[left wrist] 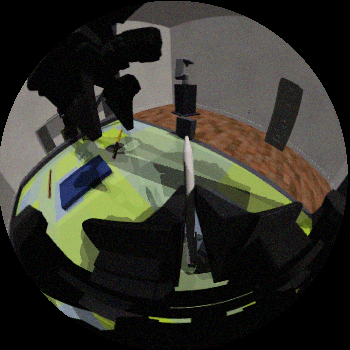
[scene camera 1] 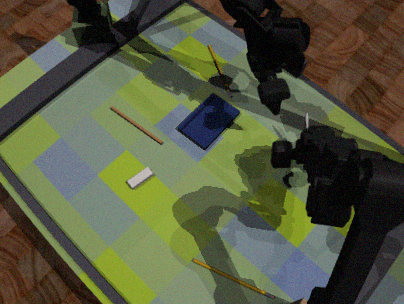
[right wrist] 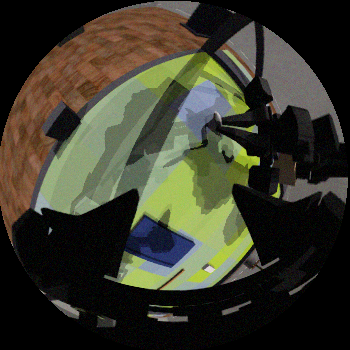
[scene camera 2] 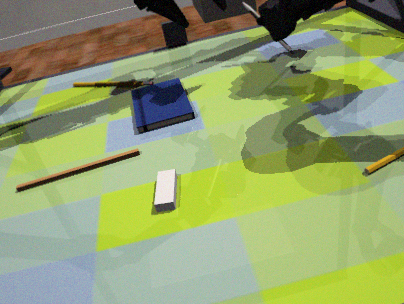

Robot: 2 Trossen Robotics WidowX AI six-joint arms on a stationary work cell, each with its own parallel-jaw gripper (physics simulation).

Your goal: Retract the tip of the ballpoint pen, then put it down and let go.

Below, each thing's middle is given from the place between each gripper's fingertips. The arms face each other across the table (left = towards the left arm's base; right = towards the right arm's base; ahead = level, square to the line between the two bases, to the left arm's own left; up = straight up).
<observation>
Right now the ballpoint pen (left wrist: 190,235) is 10 mm ahead of my left hand, 10 mm to the left of it and 10 mm below it. Round my left hand: brown pencil (scene camera 2: 60,175): 320 mm ahead, 270 mm to the right, 70 mm below.
The ballpoint pen is 3 cm behind my right hand, 11 cm to the left of it and 4 cm below it. Round my right hand: brown pencil: 28 cm ahead, 17 cm to the right, 10 cm below.
</observation>
